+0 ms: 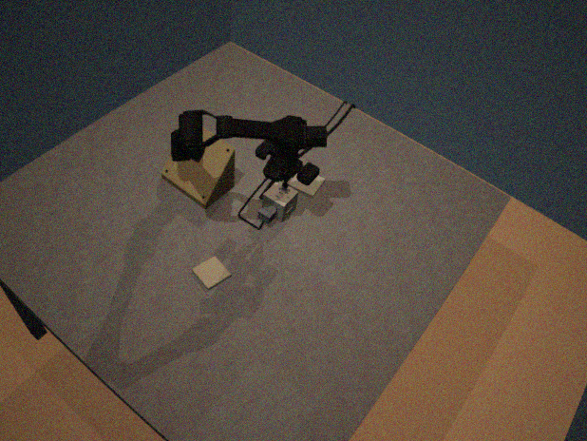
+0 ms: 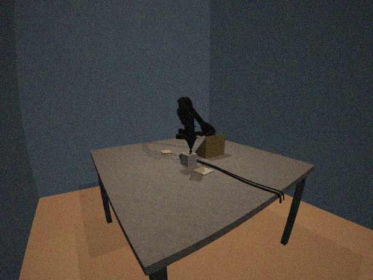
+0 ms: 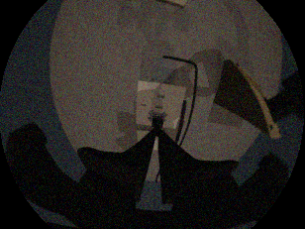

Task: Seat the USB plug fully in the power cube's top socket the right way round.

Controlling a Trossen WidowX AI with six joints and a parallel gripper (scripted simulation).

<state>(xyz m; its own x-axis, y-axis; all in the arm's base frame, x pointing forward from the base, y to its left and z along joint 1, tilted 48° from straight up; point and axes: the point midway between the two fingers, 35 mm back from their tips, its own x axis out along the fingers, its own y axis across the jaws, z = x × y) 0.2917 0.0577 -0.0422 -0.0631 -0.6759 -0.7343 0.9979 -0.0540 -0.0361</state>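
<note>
Right now my gripper tip is 20 mm above the USB plug. The rest, counted from my gripper tip: flat white pad: 130 mm to the left, 110 mm below.
</note>
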